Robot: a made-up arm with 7 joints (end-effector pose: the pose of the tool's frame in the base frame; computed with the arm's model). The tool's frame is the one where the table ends.
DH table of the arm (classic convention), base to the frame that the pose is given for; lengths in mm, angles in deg. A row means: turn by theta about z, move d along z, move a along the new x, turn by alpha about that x. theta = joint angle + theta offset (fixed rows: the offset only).
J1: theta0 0  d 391.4  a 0  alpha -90
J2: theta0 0  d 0  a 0  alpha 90
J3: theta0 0  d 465.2  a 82.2  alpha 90
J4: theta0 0  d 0  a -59.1  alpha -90
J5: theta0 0  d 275.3  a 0  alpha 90
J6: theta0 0  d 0  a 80  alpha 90
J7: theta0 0  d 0  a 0  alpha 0
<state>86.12 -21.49 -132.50 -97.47 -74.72 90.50 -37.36</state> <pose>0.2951 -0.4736 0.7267 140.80 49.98 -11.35</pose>
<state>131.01 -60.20 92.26 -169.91 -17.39 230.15 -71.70</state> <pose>-0.0063 -0.3360 0.5063 133.71 46.32 -34.69</pose>
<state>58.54 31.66 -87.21 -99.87 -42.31 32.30 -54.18</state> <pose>0.4436 -0.0393 0.7623 89.33 72.51 -93.98</pose>
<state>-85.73 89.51 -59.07 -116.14 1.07 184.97 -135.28</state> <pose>-0.2942 -0.4965 0.1992 -123.52 29.44 52.20</pose>
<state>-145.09 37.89 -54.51 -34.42 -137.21 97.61 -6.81</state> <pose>-0.5999 -0.1851 0.9230 10.54 -18.07 178.03</pose>
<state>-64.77 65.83 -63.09 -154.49 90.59 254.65 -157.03</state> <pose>-0.0513 -0.3752 0.4451 10.35 49.30 172.49</pose>
